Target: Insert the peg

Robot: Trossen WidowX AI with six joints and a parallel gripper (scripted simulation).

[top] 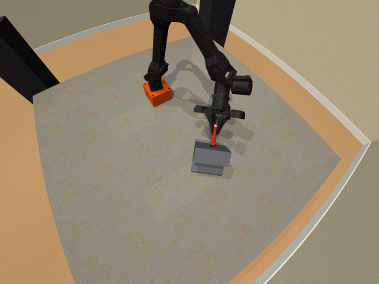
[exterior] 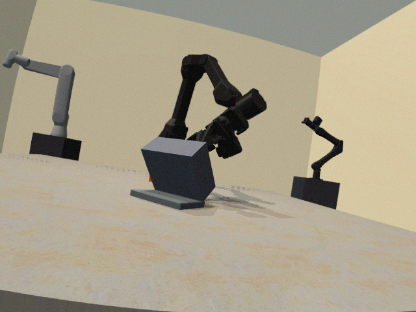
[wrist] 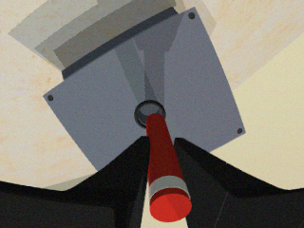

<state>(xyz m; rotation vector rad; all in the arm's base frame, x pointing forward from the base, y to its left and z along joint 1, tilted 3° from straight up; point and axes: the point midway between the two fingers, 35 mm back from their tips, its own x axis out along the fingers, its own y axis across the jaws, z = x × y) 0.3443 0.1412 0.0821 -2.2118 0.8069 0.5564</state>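
Right now the red round peg is 1 cm behind my gripper tip and 1 cm above it. From my gripper tip the other things lie so: grey sloped panel block 5 cm ahead, 3 cm to the right, 5 cm below.
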